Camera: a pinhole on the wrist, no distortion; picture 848 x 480 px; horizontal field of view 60.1 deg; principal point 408.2 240.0 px. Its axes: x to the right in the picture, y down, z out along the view. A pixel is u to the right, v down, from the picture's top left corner.
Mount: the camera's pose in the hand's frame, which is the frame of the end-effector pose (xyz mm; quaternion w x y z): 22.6 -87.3 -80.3 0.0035 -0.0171 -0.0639 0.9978
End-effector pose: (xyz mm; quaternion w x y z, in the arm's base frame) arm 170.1 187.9 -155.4 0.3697 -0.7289 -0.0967 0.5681
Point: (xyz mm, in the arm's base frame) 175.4 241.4 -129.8
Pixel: outside the picture
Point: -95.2 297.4 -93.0
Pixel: 584.8 57.4
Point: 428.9 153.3 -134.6
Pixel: behind the camera
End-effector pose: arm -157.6 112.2 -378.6 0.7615 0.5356 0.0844 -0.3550
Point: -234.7 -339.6 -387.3
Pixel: 189.9 214.3
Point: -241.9 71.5 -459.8
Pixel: 550.5 382.2
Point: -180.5 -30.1 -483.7
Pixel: 39.9 281.1
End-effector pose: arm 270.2 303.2 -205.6 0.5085 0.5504 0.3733 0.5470
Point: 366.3 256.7 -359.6
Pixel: 761.3 430.5
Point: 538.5 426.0 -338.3
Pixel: 151.7 388.8
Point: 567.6 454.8 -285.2
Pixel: 74.8 281.6
